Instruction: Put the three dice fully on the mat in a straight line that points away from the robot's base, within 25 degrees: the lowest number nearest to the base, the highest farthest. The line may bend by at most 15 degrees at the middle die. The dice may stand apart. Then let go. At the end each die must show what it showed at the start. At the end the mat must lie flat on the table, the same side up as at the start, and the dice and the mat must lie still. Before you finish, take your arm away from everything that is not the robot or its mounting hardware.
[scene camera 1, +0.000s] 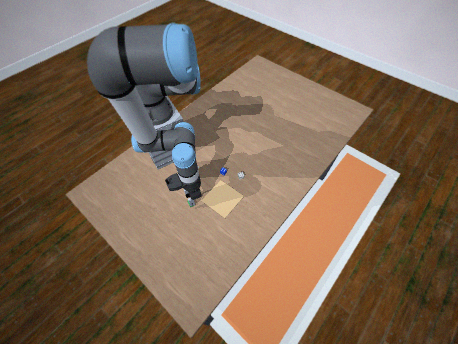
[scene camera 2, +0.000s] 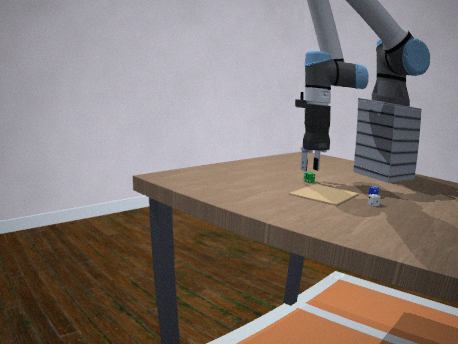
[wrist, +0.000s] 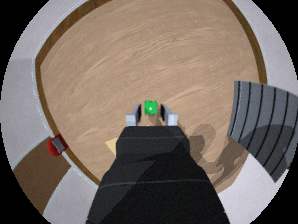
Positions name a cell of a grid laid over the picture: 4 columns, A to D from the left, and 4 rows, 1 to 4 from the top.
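The tan mat (scene camera 2: C3) is 0.95 m from the lens, and my gripper (scene camera 2: C2) is 1.10 m from the lens.
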